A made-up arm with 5 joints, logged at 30 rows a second.
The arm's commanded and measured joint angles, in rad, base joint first. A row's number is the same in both.
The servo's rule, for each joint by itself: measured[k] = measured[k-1] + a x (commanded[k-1-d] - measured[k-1]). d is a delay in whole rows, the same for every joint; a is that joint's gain. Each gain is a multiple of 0.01, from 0.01 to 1. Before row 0 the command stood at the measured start. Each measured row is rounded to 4 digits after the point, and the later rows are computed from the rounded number. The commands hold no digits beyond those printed.
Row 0, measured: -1.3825 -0.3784 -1.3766 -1.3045 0.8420
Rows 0 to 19, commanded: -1.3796 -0.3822 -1.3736 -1.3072 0.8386; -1.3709 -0.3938 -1.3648 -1.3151 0.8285; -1.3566 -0.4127 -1.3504 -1.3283 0.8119; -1.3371 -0.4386 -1.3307 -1.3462 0.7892; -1.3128 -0.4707 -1.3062 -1.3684 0.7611; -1.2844 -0.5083 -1.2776 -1.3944 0.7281; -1.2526 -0.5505 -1.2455 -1.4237 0.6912; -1.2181 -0.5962 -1.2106 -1.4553 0.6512; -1.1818 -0.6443 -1.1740 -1.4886 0.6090; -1.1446 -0.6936 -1.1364 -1.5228 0.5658; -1.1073 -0.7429 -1.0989 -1.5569 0.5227; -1.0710 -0.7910 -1.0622 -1.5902 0.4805; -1.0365 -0.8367 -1.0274 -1.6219 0.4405; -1.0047 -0.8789 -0.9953 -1.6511 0.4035; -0.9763 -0.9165 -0.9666 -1.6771 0.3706; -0.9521 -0.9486 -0.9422 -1.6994 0.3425; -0.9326 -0.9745 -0.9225 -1.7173 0.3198; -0.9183 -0.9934 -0.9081 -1.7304 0.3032; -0.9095 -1.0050 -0.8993 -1.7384 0.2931; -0.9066 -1.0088 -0.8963 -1.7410 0.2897
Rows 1 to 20, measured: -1.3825 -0.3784 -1.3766 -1.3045 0.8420; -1.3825 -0.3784 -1.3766 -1.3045 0.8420; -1.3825 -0.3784 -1.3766 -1.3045 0.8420; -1.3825 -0.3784 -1.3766 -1.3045 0.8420; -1.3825 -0.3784 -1.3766 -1.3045 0.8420; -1.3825 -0.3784 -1.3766 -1.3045 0.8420; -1.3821 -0.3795 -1.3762 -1.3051 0.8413; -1.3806 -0.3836 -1.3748 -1.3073 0.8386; -1.3775 -0.3920 -1.3719 -1.3119 0.8330; -1.3722 -0.4055 -1.3670 -1.3194 0.8238; -1.3645 -0.4244 -1.3597 -1.3302 0.8106; -1.3541 -0.4487 -1.3498 -1.3443 0.7933; -1.3409 -0.4782 -1.3373 -1.3618 0.7719; -1.3249 -0.5124 -1.3221 -1.3824 0.7466; -1.3063 -0.5507 -1.3043 -1.4058 0.7177; -1.2853 -0.5921 -1.2842 -1.4315 0.6858; -1.2622 -0.6358 -1.2620 -1.4591 0.6515; -1.2373 -0.6808 -1.2380 -1.4879 0.6156; -1.2112 -0.7260 -1.2127 -1.5174 0.5788; -1.1844 -0.7703 -1.1866 -1.5468 0.5420
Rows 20 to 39, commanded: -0.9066 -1.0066 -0.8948 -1.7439 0.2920; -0.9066 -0.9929 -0.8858 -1.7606 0.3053; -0.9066 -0.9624 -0.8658 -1.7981 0.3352; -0.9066 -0.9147 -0.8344 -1.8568 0.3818; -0.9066 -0.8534 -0.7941 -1.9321 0.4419; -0.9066 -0.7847 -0.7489 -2.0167 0.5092; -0.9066 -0.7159 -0.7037 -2.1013 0.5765; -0.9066 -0.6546 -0.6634 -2.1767 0.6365; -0.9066 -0.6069 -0.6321 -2.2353 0.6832; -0.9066 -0.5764 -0.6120 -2.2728 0.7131; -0.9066 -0.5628 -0.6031 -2.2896 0.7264; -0.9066 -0.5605 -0.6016 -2.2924 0.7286; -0.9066 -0.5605 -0.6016 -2.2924 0.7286; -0.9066 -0.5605 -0.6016 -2.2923 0.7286; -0.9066 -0.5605 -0.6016 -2.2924 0.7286; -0.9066 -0.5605 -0.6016 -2.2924 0.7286; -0.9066 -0.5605 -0.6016 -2.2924 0.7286; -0.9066 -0.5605 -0.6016 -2.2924 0.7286; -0.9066 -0.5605 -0.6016 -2.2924 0.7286; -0.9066 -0.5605 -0.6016 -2.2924 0.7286
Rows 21 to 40, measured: -1.1573 -0.8127 -1.1602 -1.5755 0.5060; -1.1306 -0.8521 -1.1340 -1.6028 0.4717; -1.1049 -0.8876 -1.1086 -1.6280 0.4398; -1.0806 -0.9183 -1.0845 -1.6505 0.4111; -1.0584 -0.9434 -1.0623 -1.6698 0.3863; -1.0387 -0.9624 -1.0424 -1.6855 0.3660; -1.0215 -0.9752 -1.0247 -1.6983 0.3505; -1.0066 -0.9803 -1.0080 -1.7120 0.3410; -0.9936 -0.9751 -0.9909 -1.7309 0.3398; -0.9823 -0.9576 -0.9721 -1.7586 0.3486; -0.9725 -0.9274 -0.9507 -1.7968 0.3682; -0.9639 -0.8860 -0.9265 -1.8452 0.3978; -0.9565 -0.8367 -0.8998 -1.9015 0.4353; -0.9500 -0.7839 -0.8714 -1.9620 0.4776; -0.9444 -0.7326 -0.8427 -2.0221 0.5208; -0.9395 -0.6873 -0.8150 -2.0773 0.5612; -0.9352 -0.6512 -0.7896 -2.1240 0.5959; -0.9315 -0.6249 -0.7670 -2.1610 0.6238; -0.9283 -0.6062 -0.7472 -2.1899 0.6458; -0.9255 -0.5929 -0.7297 -2.2124 0.6632
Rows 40 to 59, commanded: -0.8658 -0.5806 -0.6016 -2.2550 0.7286; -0.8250 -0.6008 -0.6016 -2.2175 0.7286; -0.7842 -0.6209 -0.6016 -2.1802 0.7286; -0.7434 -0.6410 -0.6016 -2.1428 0.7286; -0.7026 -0.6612 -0.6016 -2.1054 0.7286; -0.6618 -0.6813 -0.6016 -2.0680 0.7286; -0.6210 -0.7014 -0.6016 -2.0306 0.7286; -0.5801 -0.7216 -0.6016 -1.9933 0.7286; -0.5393 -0.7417 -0.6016 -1.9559 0.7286; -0.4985 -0.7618 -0.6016 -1.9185 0.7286; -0.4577 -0.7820 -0.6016 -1.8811 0.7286; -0.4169 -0.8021 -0.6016 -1.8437 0.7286; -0.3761 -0.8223 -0.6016 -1.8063 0.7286; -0.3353 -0.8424 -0.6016 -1.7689 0.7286; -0.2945 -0.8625 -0.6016 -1.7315 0.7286; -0.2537 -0.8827 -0.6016 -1.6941 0.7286; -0.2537 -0.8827 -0.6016 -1.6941 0.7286; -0.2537 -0.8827 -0.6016 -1.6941 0.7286; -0.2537 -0.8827 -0.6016 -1.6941 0.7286; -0.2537 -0.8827 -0.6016 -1.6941 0.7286
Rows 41 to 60, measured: -0.9230 -0.5835 -0.7143 -2.2300 0.6769; -0.9209 -0.5768 -0.7008 -2.2437 0.6878; -0.9190 -0.5721 -0.6889 -2.2544 0.6964; -0.9174 -0.5687 -0.6784 -2.2628 0.7032; -0.9160 -0.5663 -0.6692 -2.2693 0.7085; -0.9148 -0.5646 -0.6611 -2.2744 0.7127; -0.9084 -0.5692 -0.6540 -2.2701 0.7160; -0.8976 -0.5784 -0.6477 -2.2585 0.7186; -0.8829 -0.5907 -0.6422 -2.2413 0.7207; -0.8648 -0.6053 -0.6373 -2.2196 0.7224; -0.8437 -0.6215 -0.6330 -2.1945 0.7237; -0.8201 -0.6388 -0.6292 -2.1667 0.7247; -0.7942 -0.6570 -0.6259 -2.1368 0.7255; -0.7664 -0.6757 -0.6230 -2.1052 0.7262; -0.7369 -0.6948 -0.6204 -2.0724 0.7267; -0.7059 -0.7142 -0.6181 -2.0385 0.7271; -0.6736 -0.7339 -0.6161 -2.0039 0.7274; -0.6402 -0.7537 -0.6144 -1.9687 0.7277; -0.6059 -0.7736 -0.6129 -1.9330 0.7279; -0.5707 -0.7936 -0.6115 -1.8969 0.7280
